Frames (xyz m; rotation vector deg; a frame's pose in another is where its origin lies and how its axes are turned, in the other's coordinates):
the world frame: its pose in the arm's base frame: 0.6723 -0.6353 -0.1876 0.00 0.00 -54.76
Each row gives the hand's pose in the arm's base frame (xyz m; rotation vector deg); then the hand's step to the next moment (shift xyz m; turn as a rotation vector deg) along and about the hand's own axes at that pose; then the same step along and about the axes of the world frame.
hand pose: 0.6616 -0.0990 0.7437 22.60 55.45 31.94
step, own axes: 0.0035 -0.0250 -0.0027 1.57 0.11 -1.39
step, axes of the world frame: 0.0177 -0.0053 -0.0174 -1.22 0.23 -1.69
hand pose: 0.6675 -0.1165 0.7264 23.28 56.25 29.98
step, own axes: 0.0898 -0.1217 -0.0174 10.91 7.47 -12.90
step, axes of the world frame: 0.0667 0.0186 -0.1356 -15.66 1.34 -9.70
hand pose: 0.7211 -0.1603 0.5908 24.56 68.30 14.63
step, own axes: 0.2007 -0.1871 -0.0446 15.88 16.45 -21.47
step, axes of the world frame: 0.0756 -0.0246 -0.2664 -28.62 3.20 -12.42
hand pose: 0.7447 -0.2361 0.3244 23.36 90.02 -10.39
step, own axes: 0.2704 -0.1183 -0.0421 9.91 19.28 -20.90
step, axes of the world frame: -0.0024 -0.0980 -0.2815 -28.99 5.35 -6.16
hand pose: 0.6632 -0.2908 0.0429 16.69 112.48 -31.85
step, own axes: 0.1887 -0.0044 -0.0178 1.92 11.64 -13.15
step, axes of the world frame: -0.0553 -0.0824 -0.1616 -17.06 4.60 0.12
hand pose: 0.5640 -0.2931 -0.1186 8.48 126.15 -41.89
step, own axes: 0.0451 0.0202 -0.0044 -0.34 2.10 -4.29
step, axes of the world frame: -0.0263 -0.0142 -0.0396 -4.47 0.84 1.51
